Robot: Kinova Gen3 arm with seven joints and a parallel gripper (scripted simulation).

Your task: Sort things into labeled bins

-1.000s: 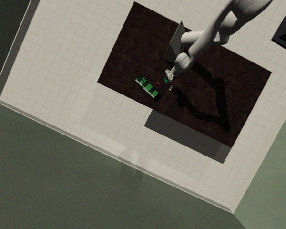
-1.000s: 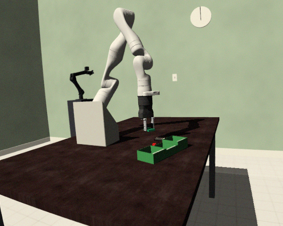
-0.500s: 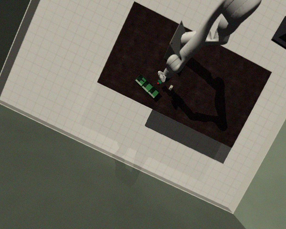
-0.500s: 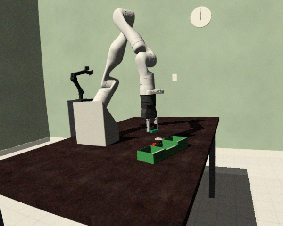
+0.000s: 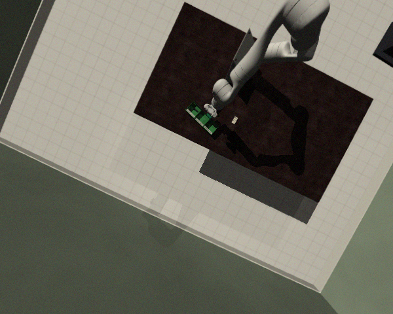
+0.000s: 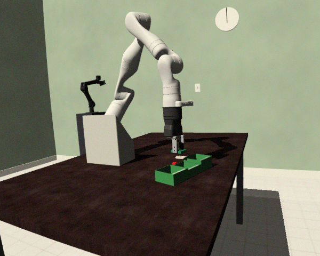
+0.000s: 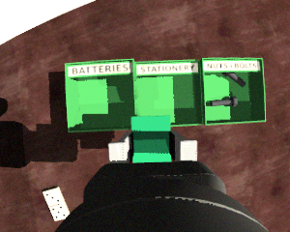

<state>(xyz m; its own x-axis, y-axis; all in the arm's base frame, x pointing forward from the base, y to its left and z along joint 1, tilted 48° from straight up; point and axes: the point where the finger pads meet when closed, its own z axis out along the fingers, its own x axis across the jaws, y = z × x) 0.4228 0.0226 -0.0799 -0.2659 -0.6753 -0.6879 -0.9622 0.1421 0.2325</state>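
Now: hand 7 cm above the three-compartment green bin row, 4 cm to the left of it and 4 cm short of it. Also, from my hand: white dotted tile (17 cm to the left, 9 cm below, 6 cm behind); teal block (1 cm below); red die (8 cm below, 4 cm to the left, 4 cm behind).
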